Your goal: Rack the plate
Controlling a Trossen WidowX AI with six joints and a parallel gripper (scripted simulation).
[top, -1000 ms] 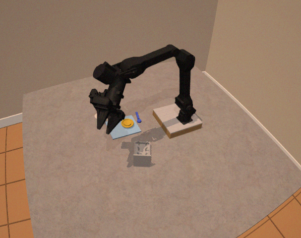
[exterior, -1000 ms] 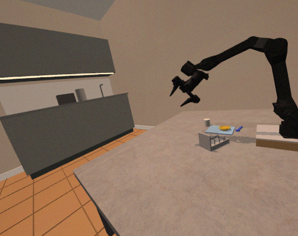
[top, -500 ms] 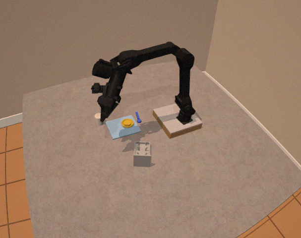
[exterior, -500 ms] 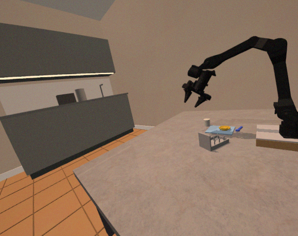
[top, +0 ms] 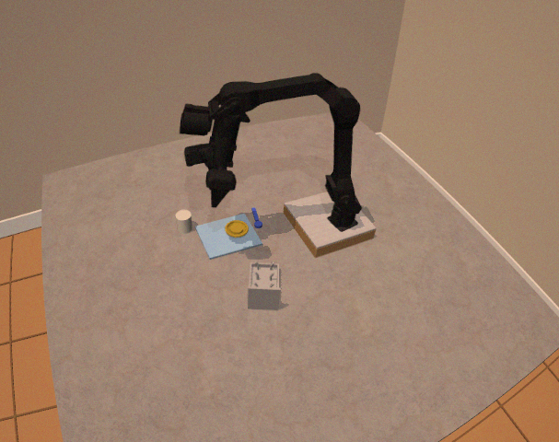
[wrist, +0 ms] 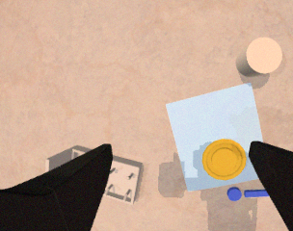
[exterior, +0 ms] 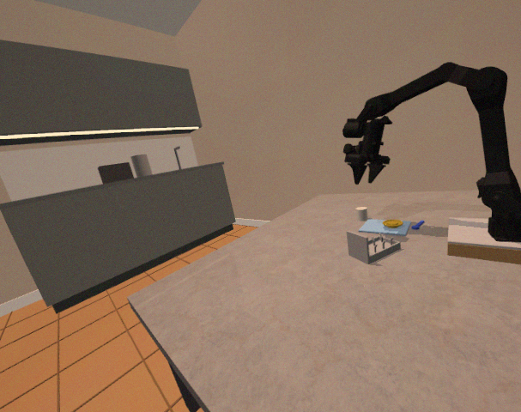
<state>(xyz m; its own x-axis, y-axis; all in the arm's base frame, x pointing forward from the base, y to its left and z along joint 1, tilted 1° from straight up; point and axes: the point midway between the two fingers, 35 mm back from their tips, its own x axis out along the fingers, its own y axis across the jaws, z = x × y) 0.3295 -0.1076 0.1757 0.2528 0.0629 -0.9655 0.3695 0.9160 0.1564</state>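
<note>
The yellow plate lies 160 mm below my gripper tip, 80 mm behind it and 30 mm to the right of it. From my gripper tip the other things lie so: white cup (160 mm below, 120 mm to the right, 40 mm ahead); light blue mat (180 mm below, 60 mm behind, 30 mm to the right); grey dish rack (170 mm to the left, 160 mm below, 40 mm behind).
</note>
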